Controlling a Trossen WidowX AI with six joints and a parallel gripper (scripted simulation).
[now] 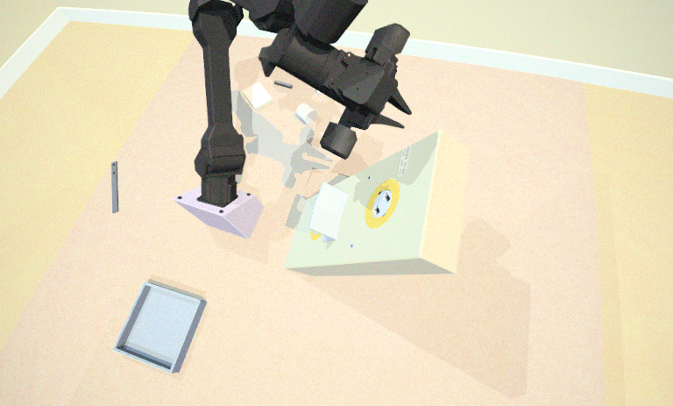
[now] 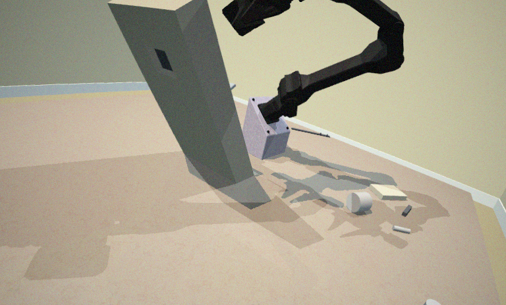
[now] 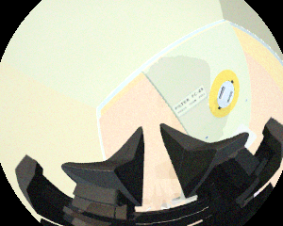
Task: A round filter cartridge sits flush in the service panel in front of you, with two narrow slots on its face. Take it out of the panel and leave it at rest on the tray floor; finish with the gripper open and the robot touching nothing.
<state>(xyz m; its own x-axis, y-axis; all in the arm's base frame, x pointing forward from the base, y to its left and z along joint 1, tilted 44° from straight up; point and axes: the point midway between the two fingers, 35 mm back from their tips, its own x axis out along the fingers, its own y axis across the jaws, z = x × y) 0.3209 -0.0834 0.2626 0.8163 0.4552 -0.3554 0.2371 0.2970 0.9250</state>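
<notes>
Now: gripper tip 120 mm to the left of the round filter cartridge and 60 mm above it. From my gripper tip the other things lie so: small grey bar (400 mm behind, 320 mm to the left, 320 mm below); then tan block (460 mm behind, 320 mm below, 260 mm to the left); then grey tray (420 mm behind, 410 mm to the right, 320 mm below).
</notes>
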